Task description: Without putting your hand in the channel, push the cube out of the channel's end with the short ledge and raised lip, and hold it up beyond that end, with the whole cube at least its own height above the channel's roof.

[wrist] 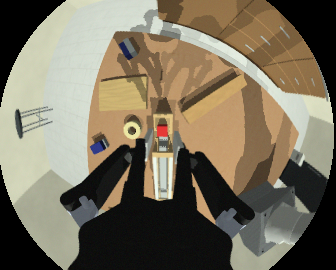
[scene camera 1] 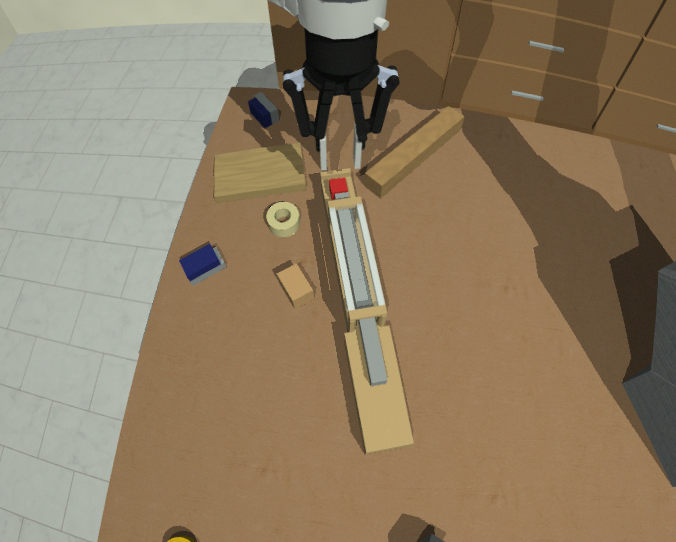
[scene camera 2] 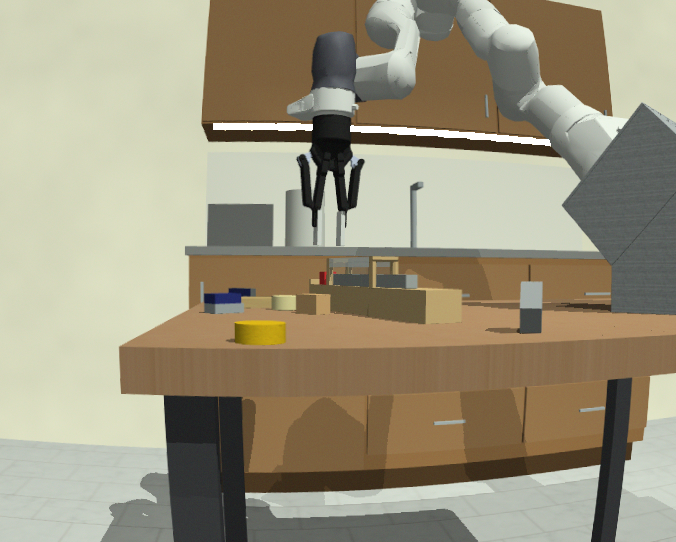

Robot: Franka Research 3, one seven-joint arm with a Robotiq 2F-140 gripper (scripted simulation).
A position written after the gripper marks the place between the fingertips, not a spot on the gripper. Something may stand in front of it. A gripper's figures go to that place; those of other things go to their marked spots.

Scene:
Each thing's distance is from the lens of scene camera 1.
gripper [scene camera 1: 340,161]: 68 cm
grey stick [scene camera 1: 372,350]: 61 cm

